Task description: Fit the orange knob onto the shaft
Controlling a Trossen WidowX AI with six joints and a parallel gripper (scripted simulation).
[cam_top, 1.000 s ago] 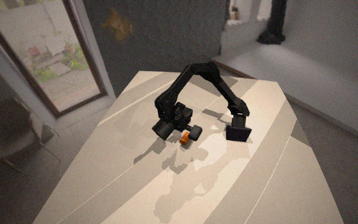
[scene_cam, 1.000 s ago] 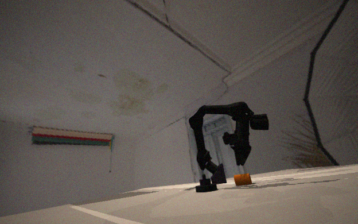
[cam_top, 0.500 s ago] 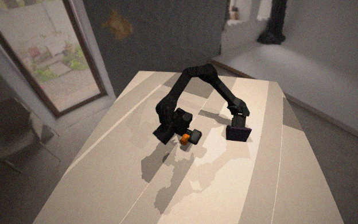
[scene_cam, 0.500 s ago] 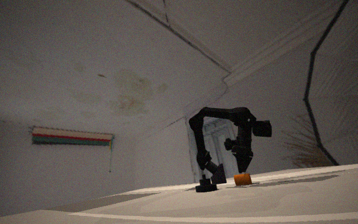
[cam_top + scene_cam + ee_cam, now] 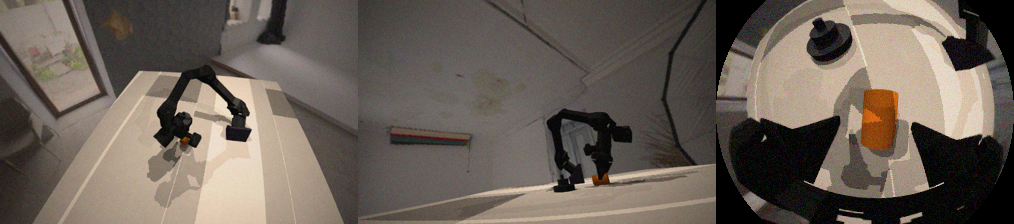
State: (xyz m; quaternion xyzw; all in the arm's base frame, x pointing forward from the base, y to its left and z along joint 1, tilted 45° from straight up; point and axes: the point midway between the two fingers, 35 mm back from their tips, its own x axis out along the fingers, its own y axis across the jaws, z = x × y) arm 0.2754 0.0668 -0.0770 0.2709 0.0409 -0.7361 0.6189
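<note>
My gripper tip is now right at the orange knob. Round my gripper tip: round dark pedestal 4 cm ahead, 16 cm to the right, 1 cm above.
</note>
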